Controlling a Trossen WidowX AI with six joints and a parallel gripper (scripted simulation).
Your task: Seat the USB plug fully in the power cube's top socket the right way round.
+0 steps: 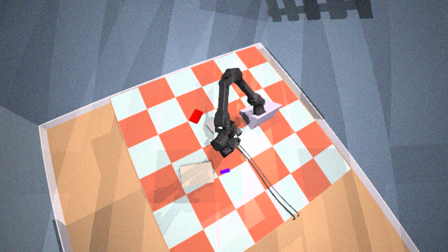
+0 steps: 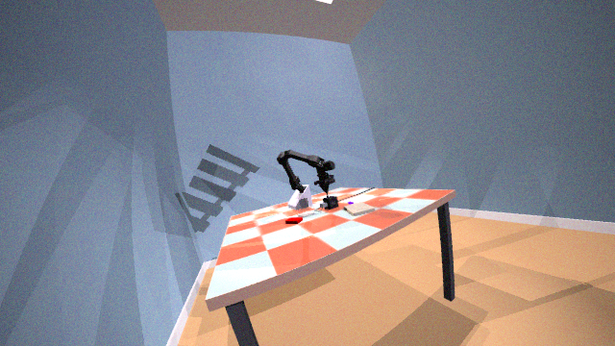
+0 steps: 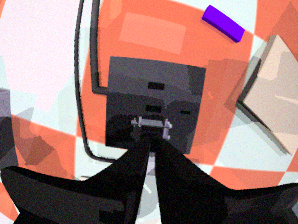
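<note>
The USB plug lies 20 mm below my gripper tip. From my gripper tip the other things lie so: purple piece 130 mm to the left, 100 mm below, 70 mm ahead; beige pad 230 mm ahead, 100 mm below, 60 mm to the left; USB socket 40 mm below.
</note>
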